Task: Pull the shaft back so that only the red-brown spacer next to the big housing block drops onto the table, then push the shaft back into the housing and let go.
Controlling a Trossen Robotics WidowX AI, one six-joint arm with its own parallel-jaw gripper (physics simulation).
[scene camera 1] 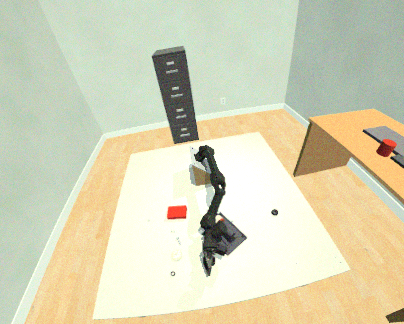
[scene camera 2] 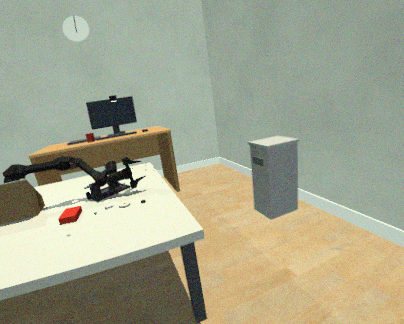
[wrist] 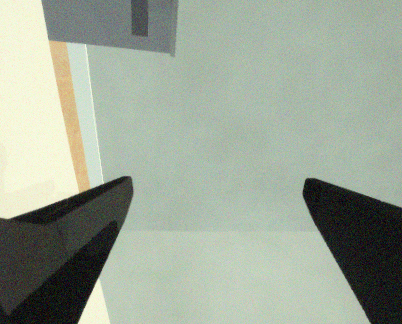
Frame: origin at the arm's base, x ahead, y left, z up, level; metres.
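Seen in the pictures: gripper, fingertip midpoint: (scene camera 1: 209, 272) (scene camera 2: 143, 168) (wrist: 218, 185); arm's base, link origin: (scene camera 1: 198, 158) (scene camera 2: 10, 188).
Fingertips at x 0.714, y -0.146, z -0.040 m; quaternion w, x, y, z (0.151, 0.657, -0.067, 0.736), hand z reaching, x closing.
Observation:
Pixels of each thing's top centre, then the offset from my fingertips to it. "spot": a spot on its surface instead. Level surfaces: height alone.
- tiny red spot, surface spot: (scene camera 1: 221, 219) spot: 0.245 m back, 0.144 m left, 0.028 m down
- white table, surface height: 0.130 m down
- red box, top centre: (scene camera 2: 70, 212) (scene camera 1: 176, 211) 0.433 m back, 0.093 m right, 0.100 m down
- pale disc, top centre: (scene camera 2: 124, 203) (scene camera 1: 176, 254) 0.169 m back, 0.146 m right, 0.121 m down
- small dark ring, top centre: (scene camera 2: 143, 200) (scene camera 1: 172, 273) 0.078 m back, 0.183 m right, 0.120 m down
- black ring, top centre: (scene camera 1: 275, 211) 0.220 m back, 0.485 m left, 0.116 m down
My gripper (scene camera 1: 209, 268) (scene camera 2: 143, 169) (wrist: 218, 185) is wide open and empty; its fingers point sideways past the dark plate. In the wrist view the room wall shows between its fingers. A large brown block (scene camera 1: 201, 176) (scene camera 2: 19, 202), with a pale plate on it in scene camera 1, stands under the far part of the arm; whether it is the housing cannot be told. The shaft and the red-brown spacer cannot be made out. A tiny red spot (scene camera 1: 221, 219) shows beside the arm at the dark plate.
The white table (scene camera 1: 150, 175) (scene camera 2: 40, 255) holds a dark plate (scene camera 1: 240, 236) under the arm, a red box (scene camera 1: 177, 212) (scene camera 2: 70, 215), a pale disc (scene camera 1: 176, 255) (scene camera 2: 124, 204), a small dark ring (scene camera 1: 173, 273) (scene camera 2: 143, 201) and a black ring (scene camera 1: 274, 212).

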